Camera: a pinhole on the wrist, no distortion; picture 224 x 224 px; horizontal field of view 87.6 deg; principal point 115.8 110.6 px. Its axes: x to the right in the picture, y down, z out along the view. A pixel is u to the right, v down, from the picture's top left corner.
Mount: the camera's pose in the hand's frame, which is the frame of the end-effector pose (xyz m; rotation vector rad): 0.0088 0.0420 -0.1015 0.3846 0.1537 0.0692
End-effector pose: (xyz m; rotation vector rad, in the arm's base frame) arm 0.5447 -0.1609 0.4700 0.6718 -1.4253 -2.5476
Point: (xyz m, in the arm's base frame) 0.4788 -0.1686 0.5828
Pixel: 115 213
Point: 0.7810 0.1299 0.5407
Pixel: outside the picture
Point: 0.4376 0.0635 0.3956
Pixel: 107 80
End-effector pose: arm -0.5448 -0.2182 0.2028 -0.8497 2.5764 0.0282
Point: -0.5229 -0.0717 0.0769
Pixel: 65 215
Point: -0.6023 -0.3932 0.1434
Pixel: 198 45
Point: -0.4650 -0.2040 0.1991
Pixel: 35 98
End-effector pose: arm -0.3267 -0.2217 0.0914 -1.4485 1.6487 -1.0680
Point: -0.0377 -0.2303 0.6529
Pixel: outside the picture
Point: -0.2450 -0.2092 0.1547
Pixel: 74 67
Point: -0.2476 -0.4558 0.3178
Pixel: outside the picture
